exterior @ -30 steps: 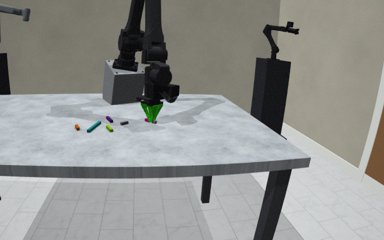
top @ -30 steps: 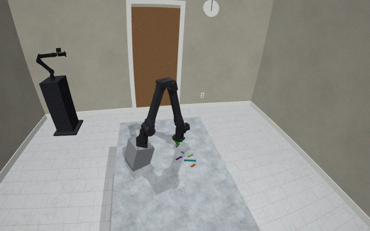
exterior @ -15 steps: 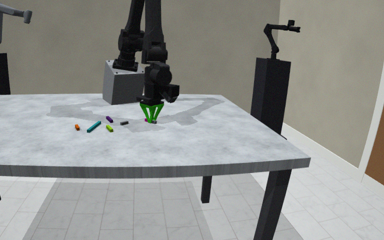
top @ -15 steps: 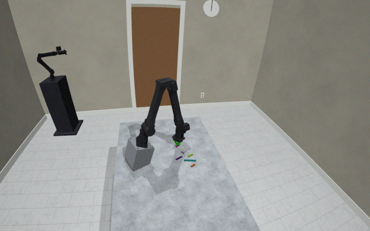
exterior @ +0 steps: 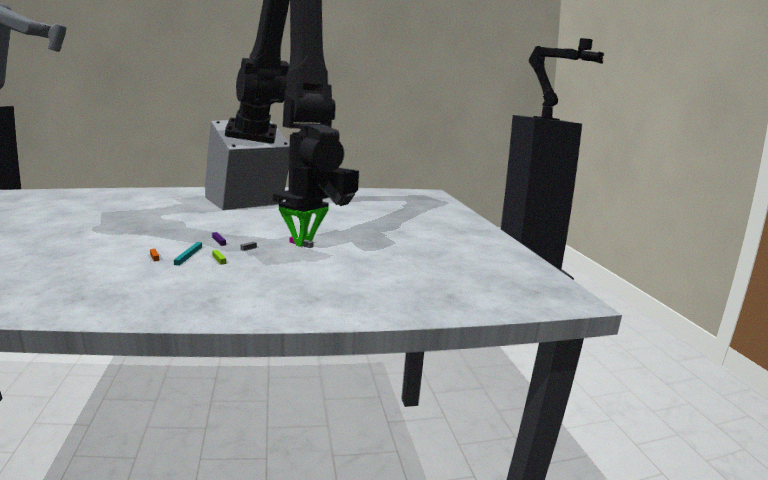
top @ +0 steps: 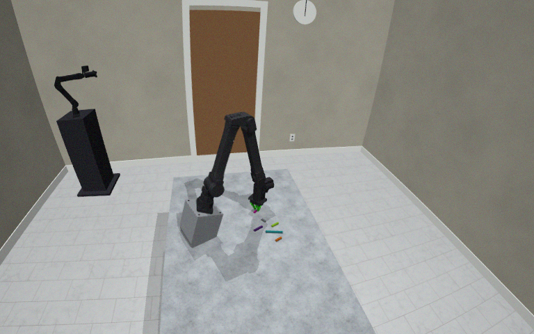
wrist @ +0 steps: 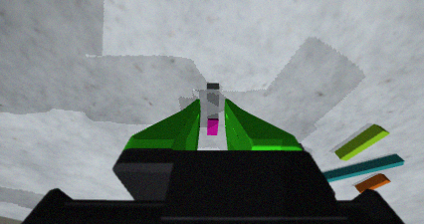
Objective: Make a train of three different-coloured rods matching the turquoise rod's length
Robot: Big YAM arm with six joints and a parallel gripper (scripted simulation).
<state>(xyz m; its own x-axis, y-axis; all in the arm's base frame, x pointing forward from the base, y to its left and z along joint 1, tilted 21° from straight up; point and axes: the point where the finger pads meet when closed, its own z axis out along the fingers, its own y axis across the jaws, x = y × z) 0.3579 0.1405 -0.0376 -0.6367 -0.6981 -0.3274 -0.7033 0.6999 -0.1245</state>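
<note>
My gripper is now 2 cm to the left of the magenta rod and 1 cm past it. Round my hand: purple rod: 16 cm to the right, 2 cm behind; turquoise rod: 20 cm to the right, 7 cm ahead; lime rod: 14 cm to the right, 9 cm ahead.
</note>
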